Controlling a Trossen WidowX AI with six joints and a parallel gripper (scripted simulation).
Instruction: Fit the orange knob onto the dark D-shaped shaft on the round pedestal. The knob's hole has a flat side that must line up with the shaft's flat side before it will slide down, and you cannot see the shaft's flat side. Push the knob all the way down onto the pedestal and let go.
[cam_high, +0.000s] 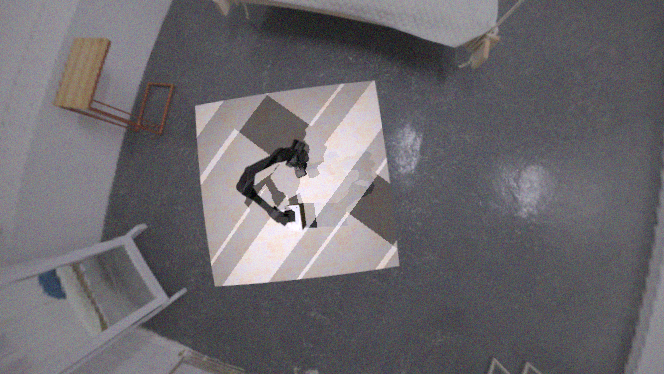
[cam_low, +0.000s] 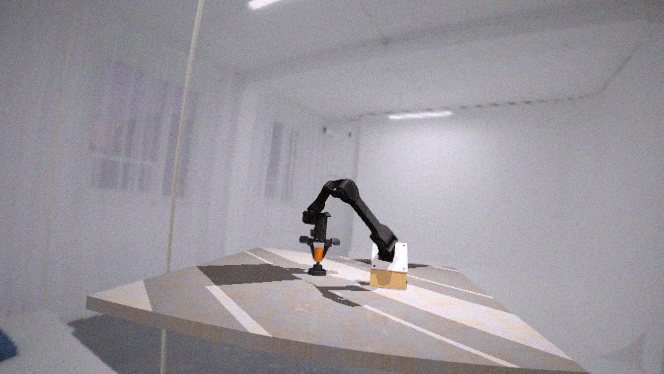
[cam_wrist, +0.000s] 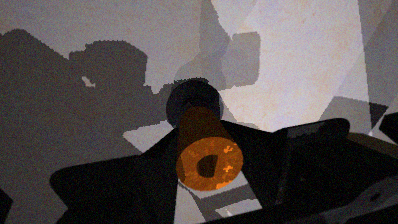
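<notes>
My gripper tip is now 20 mm below the orange knob. Also, from my gripper tip: dark round pedestal: 40 mm below.
</notes>
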